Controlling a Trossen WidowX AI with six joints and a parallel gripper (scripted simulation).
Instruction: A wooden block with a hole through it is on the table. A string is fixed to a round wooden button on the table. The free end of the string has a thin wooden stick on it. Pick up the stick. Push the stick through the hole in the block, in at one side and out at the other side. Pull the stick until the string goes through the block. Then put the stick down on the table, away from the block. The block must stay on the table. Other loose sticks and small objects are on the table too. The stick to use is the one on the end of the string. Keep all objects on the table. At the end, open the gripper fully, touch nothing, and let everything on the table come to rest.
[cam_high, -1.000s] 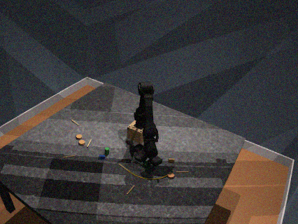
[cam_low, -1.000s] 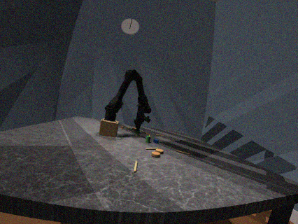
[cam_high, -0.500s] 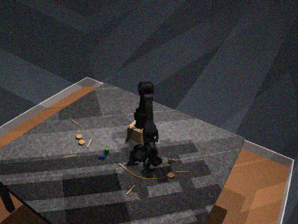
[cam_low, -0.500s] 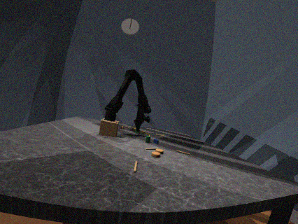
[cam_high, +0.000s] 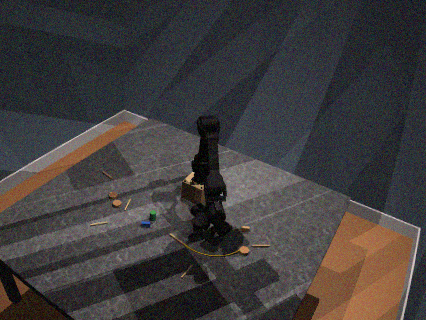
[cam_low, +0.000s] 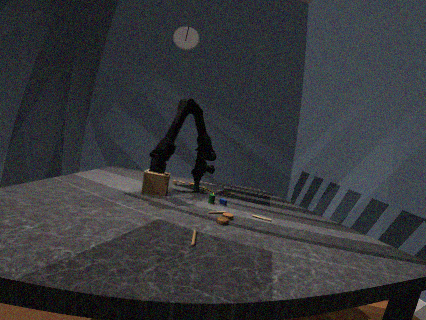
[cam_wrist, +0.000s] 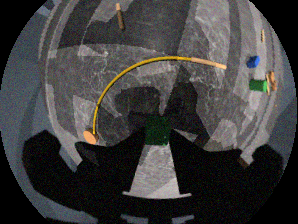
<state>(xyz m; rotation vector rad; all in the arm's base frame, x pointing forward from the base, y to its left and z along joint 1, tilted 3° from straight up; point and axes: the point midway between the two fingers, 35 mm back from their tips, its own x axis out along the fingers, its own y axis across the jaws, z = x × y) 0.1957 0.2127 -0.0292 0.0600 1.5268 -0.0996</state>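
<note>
Right now the thin wooden stick is 10 cm ahead of my gripper tip, 8 cm to the right of it and 2 cm below it. From my gripper tip the other things lie so: round wooden button (16 cm to the left, 4 cm behind, 2 cm below); then green block (right at my gripper tip); then small wooden piece (14 cm behind, 9 cm to the left, 2 cm below).
</note>
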